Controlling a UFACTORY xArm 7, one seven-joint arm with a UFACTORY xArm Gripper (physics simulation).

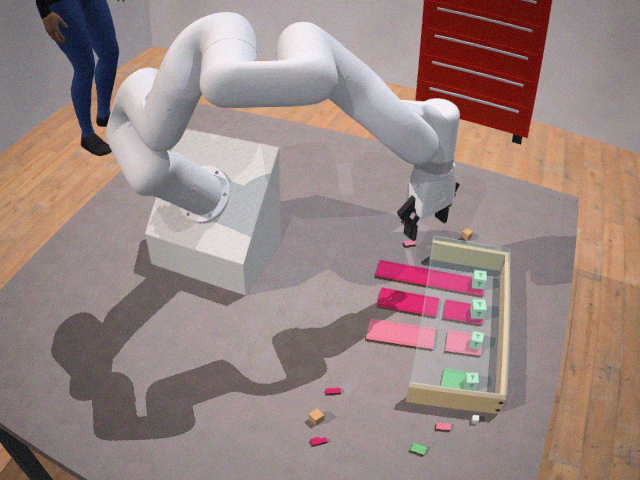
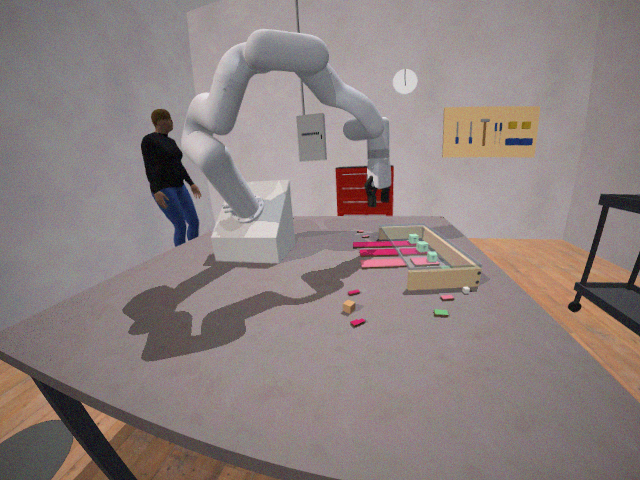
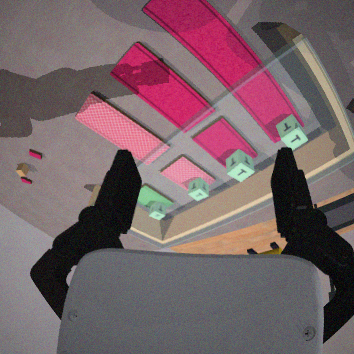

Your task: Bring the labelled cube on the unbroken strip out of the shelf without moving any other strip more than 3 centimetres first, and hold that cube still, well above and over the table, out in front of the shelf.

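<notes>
My gripper (image 1: 426, 227) (image 2: 378, 202) (image 3: 204, 163) is open and empty, above the table near the shelf's far end. The low shelf (image 1: 454, 400) (image 2: 442, 279) has wooden walls, a clear top and an open front. The unbroken crimson strip (image 1: 403, 272) (image 2: 372, 244) (image 3: 200, 40) runs from outside the front to its mint cube (image 1: 479, 279) (image 2: 413, 238) (image 3: 292, 132), marked T, inside. Beside it, a crimson strip (image 1: 407, 302) and a pink checked strip (image 1: 400, 334) are each split by a gap; their rear pieces bear T cubes. A short green piece (image 1: 452, 378) bears another T cube (image 1: 471, 380).
A pink chip (image 1: 409, 243) and a tan block (image 1: 466, 234) lie near the shelf's far end. Crimson chips (image 1: 333, 391) (image 2: 357, 322), a tan block (image 1: 315, 416), a green chip (image 1: 418, 448), a pink chip (image 1: 443, 426) and a white cube (image 1: 475, 419) lie toward the near side.
</notes>
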